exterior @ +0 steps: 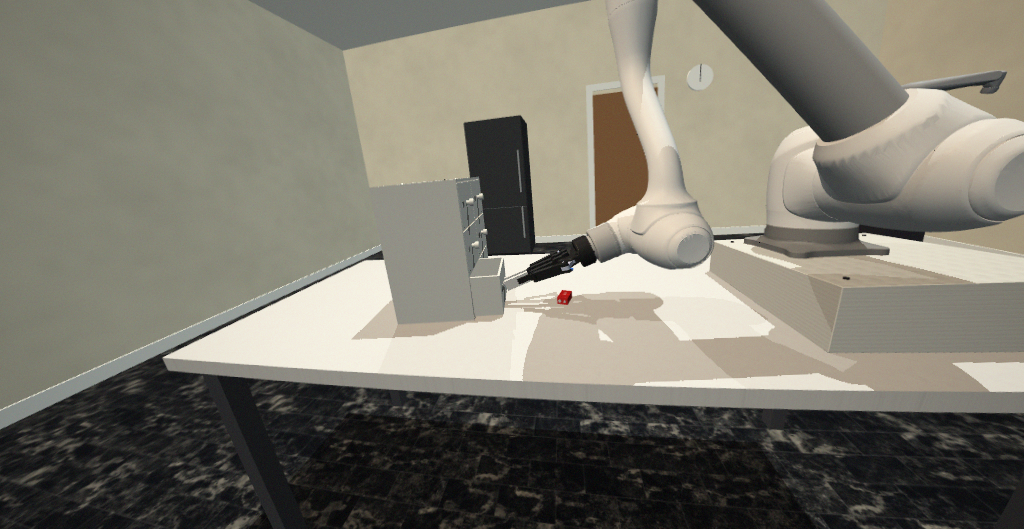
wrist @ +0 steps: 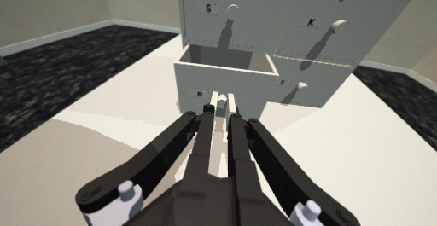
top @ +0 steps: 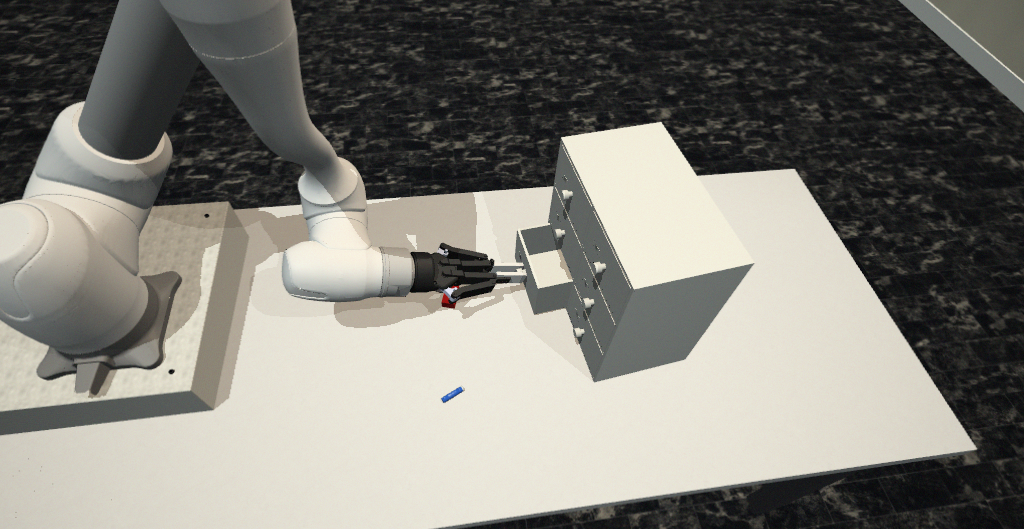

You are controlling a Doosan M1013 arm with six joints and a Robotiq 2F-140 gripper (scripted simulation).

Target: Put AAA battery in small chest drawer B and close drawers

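My gripper is now 130 mm past the blue AAA battery, 210 mm to the left of it and 60 mm above it. Round my hand: red block (120 mm behind, 60 mm below).
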